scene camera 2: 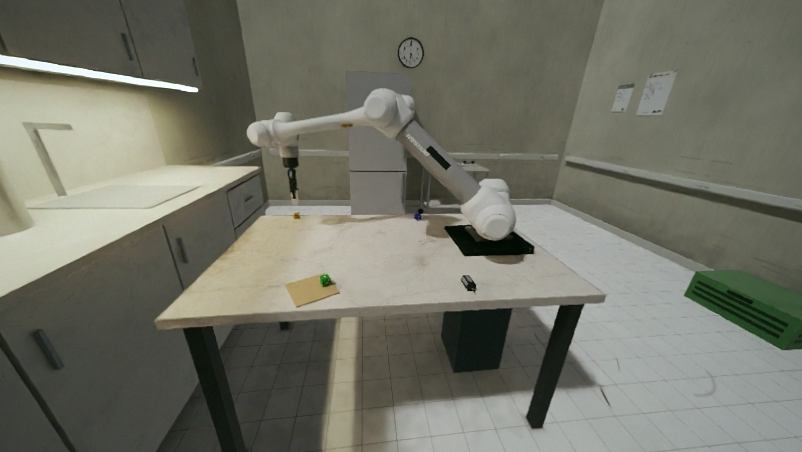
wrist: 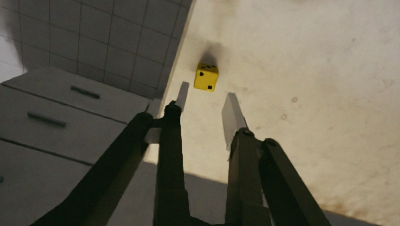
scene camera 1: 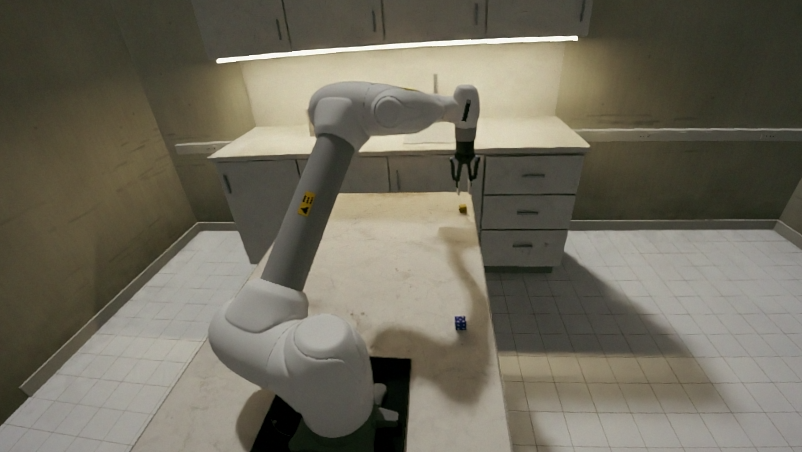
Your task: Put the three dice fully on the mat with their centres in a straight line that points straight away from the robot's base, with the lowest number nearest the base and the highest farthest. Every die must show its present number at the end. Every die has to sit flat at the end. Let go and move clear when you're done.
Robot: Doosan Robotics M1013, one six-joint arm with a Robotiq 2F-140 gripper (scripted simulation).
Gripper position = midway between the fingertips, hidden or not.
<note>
In view: my gripper [scene camera 1: 463,193] and a tan mat [scene camera 2: 308,290].
My gripper is seen too in the wrist view [wrist: 206,98]. The wrist view does not show the tan mat: it is out of frame.
</note>
